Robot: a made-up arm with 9 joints.
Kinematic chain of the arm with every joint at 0, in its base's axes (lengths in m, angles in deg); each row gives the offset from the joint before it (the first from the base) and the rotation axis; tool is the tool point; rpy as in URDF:
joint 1: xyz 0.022 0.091 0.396 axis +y
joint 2: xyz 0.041 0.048 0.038 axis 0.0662 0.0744 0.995
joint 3: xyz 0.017 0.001 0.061 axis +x
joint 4: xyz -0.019 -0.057 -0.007 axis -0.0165 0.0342 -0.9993
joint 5: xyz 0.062 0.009 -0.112 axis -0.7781 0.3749 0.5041
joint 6: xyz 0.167 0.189 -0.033 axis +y
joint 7: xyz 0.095 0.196 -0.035 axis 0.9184 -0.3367 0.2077
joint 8: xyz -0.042 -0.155 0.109 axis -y
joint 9: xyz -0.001 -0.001 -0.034 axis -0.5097 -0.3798 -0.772
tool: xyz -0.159 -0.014 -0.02 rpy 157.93 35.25 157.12
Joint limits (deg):
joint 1: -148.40..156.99
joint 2: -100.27..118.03
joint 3: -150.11..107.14
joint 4: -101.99..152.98
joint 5: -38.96..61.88
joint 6: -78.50..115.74
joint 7: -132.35..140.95
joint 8: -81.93..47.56
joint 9: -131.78..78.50
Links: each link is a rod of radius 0.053 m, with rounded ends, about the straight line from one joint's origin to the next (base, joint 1, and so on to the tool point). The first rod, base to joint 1, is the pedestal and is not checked.
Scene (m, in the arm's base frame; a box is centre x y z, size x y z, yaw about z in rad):
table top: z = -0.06
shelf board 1: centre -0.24 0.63 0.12 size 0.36 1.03 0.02 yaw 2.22
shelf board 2: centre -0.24 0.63 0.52 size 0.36 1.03 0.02 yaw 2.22
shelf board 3: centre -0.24 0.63 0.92 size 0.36 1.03 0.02 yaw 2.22
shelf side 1: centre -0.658 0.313 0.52 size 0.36 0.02 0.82 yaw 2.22
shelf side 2: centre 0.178 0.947 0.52 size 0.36 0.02 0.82 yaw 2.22
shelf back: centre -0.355 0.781 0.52 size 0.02 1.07 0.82 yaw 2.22
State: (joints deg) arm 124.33 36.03 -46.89 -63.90 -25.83 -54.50 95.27 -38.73 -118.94
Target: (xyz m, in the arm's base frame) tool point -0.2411 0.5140 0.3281
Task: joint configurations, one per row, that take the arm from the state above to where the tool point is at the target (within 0.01 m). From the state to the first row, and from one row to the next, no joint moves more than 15 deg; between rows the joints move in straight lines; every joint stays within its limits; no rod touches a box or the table.
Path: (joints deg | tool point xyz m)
1: 116.54 46.67 -32.36 -76.60 -14.71 -49.69 80.70 -43.59 -107.35 | -0.1051 0.3956 0.8347
2: 108.76 57.32 -17.84 -89.29 -3.59 -44.89 66.14 -48.45 -95.76 | -0.0924 0.2174 0.8282
3: 100.97 67.96 -3.31 -101.99 7.52 -40.08 51.57 -53.31 -84.17 | -0.0834 0.0964 0.7443
4: 102.03 59.37 -12.08 -92.10 -4.10 -47.60 44.95 -52.10 -87.76 | -0.0721 0.2138 0.6942
5: 103.09 50.77 -20.84 -82.21 -15.72 -55.12 38.33 -50.88 -91.35 | -0.0825 0.3106 0.5951
6: 104.15 42.17 -29.61 -72.32 -27.34 -62.64 31.72 -49.67 -94.94 | -0.1008 0.3560 0.4629
7: 105.21 33.57 -38.37 -62.43 -38.96 -70.16 25.10 -48.46 -98.53 | -0.1095 0.3406 0.3281
8: 107.69 31.74 -41.68 -60.35 -37.90 -68.19 37.13 -46.62 -102.12 | -0.1541 0.4035 0.3162
9: 110.18 29.90 -44.98 -58.27 -36.85 -66.22 49.16 -44.77 -105.70 | -0.1982 0.4620 0.3162
10: 112.66 28.07 -48.28 -56.19 -35.79 -64.25 61.19 -42.93 -109.28 | -0.2411 0.5140 0.3282

